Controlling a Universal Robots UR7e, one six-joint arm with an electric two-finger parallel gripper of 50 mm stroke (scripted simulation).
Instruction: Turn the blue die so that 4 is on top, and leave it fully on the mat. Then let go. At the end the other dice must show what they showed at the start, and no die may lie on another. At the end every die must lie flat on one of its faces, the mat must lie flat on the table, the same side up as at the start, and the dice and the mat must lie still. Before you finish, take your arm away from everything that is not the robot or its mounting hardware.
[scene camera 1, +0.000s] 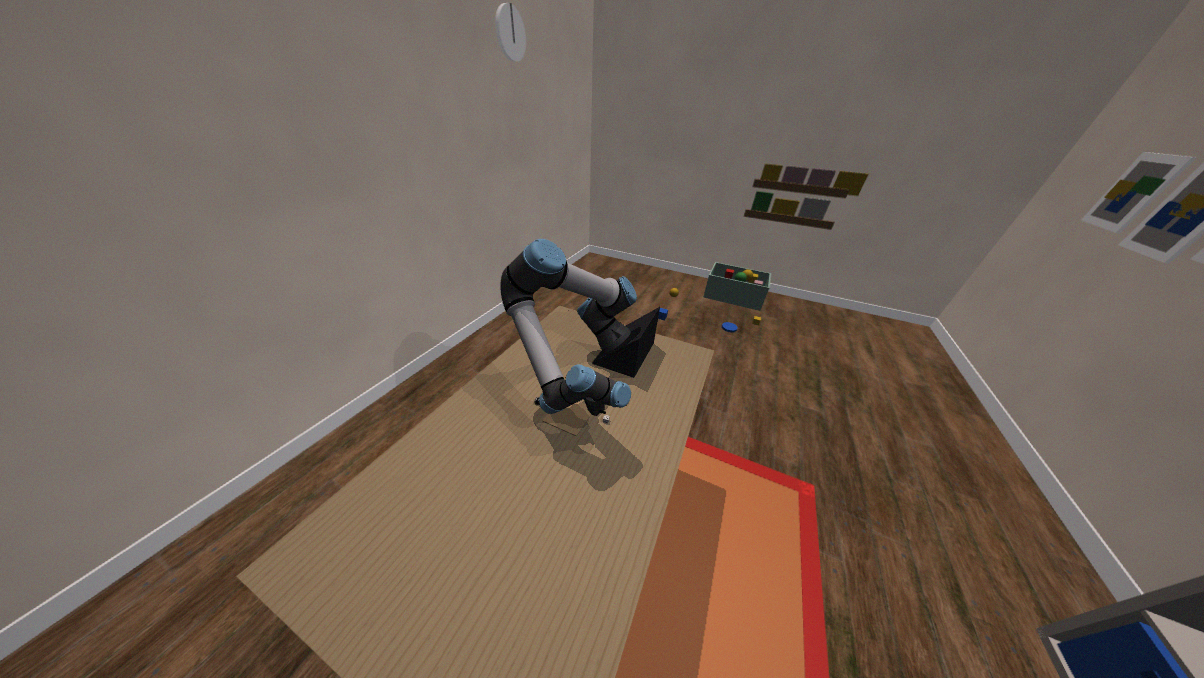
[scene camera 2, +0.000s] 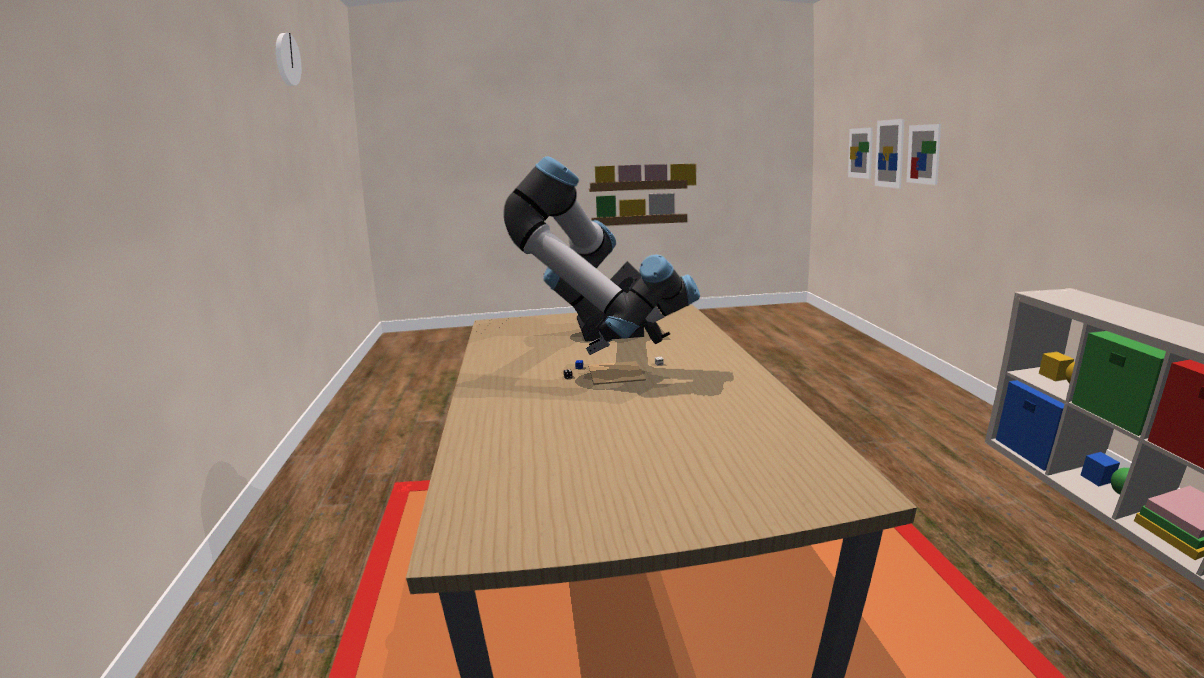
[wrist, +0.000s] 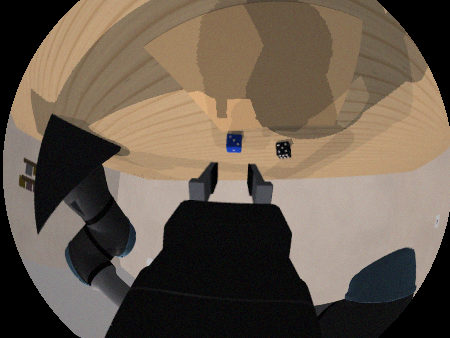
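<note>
There's a tan mat here, and you'd find that mat (scene camera 2: 606, 373) (scene camera 1: 572, 419) in both of those scene views. The gripper (wrist: 232, 172) is in sight too.
</note>
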